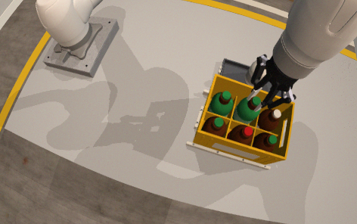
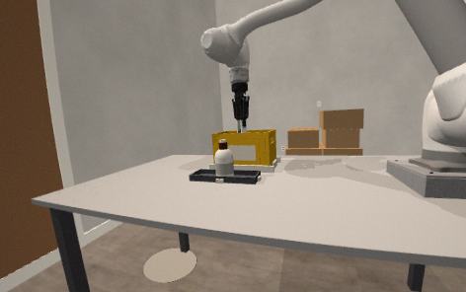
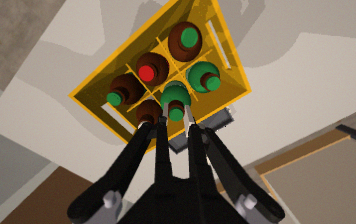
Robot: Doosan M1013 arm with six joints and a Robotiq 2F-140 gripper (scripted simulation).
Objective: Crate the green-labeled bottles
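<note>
Right now the yellow crate is 120 mm below my hand and 40 mm to the right of it. From my hand the other things lie so: red-capped bottle: 110 mm below, 90 mm to the right; then brown bottle: 110 mm below, 80 mm ahead; then white-labeled bottle: 180 mm to the left, 120 mm below, 20 mm ahead.
</note>
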